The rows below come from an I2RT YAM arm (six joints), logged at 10 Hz.
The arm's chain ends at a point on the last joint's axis. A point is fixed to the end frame.
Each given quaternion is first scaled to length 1.
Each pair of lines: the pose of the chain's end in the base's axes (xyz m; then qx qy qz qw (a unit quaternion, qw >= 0)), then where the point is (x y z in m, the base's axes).
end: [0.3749 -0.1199 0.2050 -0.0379 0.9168 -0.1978 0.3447]
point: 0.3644 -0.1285 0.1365
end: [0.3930 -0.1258 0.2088 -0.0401 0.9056 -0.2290 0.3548]
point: 0.3843 -0.1386 0.1407
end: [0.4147 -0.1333 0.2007 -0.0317 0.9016 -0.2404 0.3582]
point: 0.4066 -0.1470 0.1327
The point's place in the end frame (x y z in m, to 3 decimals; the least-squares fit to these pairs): 0.052 0.018 0.043
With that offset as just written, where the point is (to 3 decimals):
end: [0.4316 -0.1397 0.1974 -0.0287 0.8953 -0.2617 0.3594]
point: 0.424 -0.156 0.130
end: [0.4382 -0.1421 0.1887 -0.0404 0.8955 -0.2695 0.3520]
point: 0.429 -0.160 0.122
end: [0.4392 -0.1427 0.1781 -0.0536 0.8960 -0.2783 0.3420]
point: 0.429 -0.162 0.112
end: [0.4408 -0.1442 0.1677 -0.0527 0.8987 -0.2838 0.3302]
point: 0.429 -0.164 0.102
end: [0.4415 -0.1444 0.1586 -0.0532 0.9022 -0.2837 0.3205]
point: 0.428 -0.164 0.093
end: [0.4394 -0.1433 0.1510 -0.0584 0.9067 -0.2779 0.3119]
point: 0.425 -0.163 0.086
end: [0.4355 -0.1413 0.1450 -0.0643 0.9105 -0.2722 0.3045]
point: 0.420 -0.160 0.080
